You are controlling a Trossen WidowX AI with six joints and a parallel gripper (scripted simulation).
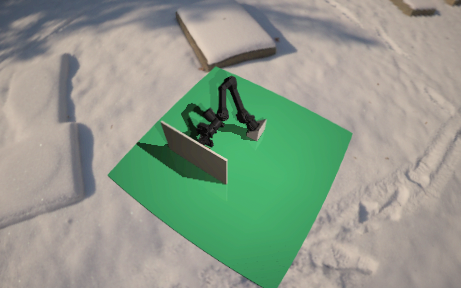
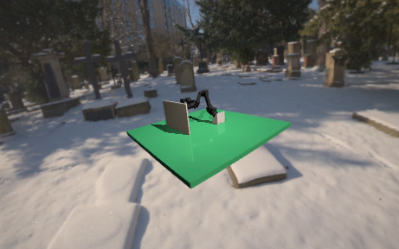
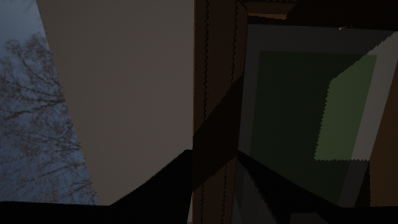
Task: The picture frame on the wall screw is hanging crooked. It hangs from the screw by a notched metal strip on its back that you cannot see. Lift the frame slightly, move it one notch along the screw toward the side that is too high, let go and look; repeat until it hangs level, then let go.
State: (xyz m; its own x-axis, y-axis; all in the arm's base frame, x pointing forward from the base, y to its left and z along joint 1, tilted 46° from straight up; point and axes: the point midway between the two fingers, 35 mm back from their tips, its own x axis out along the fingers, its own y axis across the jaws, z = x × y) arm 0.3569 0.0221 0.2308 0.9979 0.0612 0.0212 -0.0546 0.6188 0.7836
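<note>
My gripper tip is 1 cm to the right of the picture frame and 5 cm above it. From my gripper tip the other things lie so: wall panel: 2 cm ahead, 2 cm to the right, 7 cm below.
</note>
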